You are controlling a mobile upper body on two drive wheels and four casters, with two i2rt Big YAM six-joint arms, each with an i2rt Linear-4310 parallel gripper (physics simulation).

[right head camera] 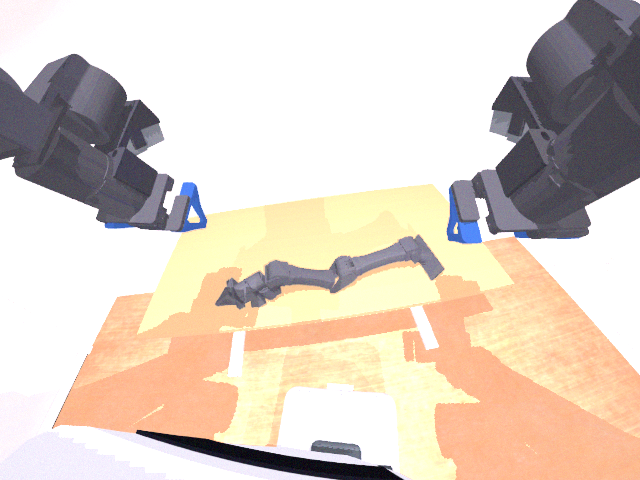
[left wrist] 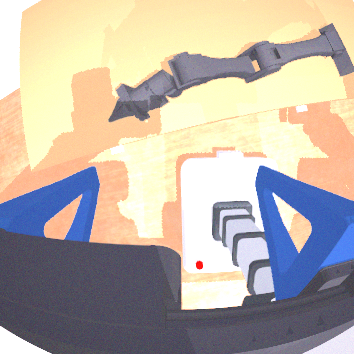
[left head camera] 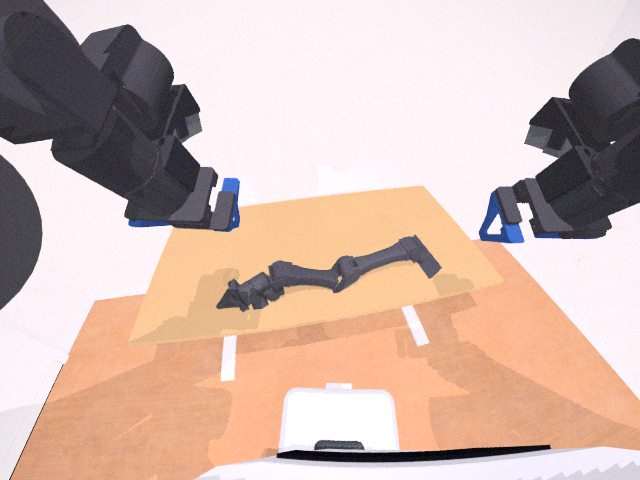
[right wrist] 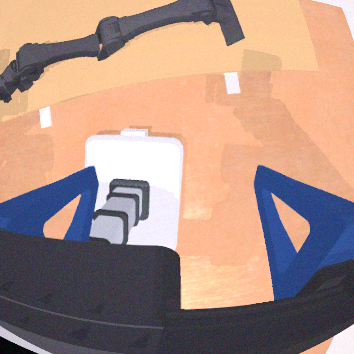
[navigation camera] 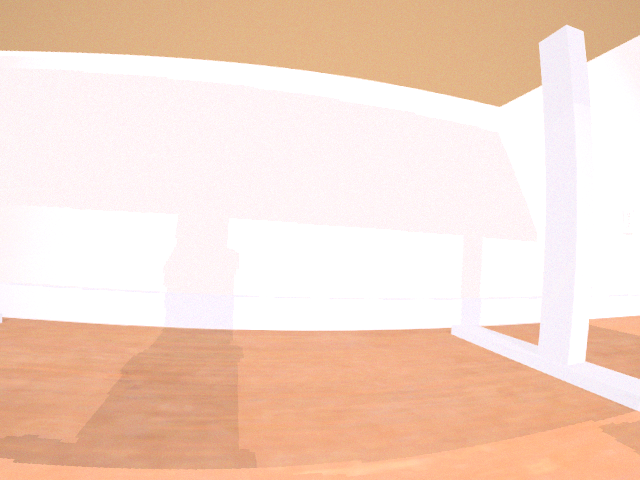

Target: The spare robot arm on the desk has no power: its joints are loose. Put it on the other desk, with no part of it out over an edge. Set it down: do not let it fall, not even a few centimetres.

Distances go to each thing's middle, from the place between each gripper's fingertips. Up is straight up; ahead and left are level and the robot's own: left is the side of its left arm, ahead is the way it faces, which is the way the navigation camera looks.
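The gripper end (left head camera: 237,295) is well below my left hand, and it is also a good way ahead of that hand and a good way to the left of it. As for my right gripper, I see it far above the gripper end, far to the right of it and some way short of it.
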